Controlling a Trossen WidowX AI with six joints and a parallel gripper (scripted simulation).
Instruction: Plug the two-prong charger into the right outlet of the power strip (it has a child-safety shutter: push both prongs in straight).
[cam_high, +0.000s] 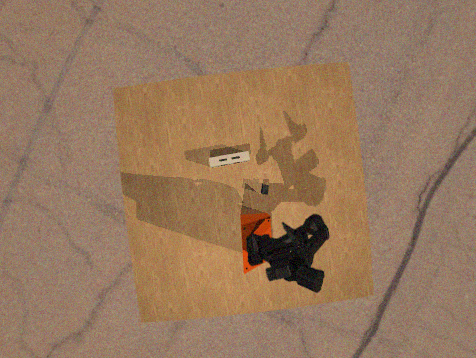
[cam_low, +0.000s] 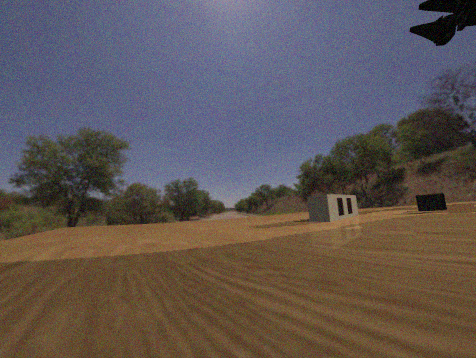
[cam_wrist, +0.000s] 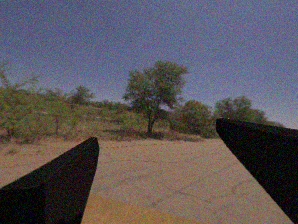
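Now: gripper tip 450 mm above the two-prong charger, 100 mm short of it and 60 mm to the left of it.
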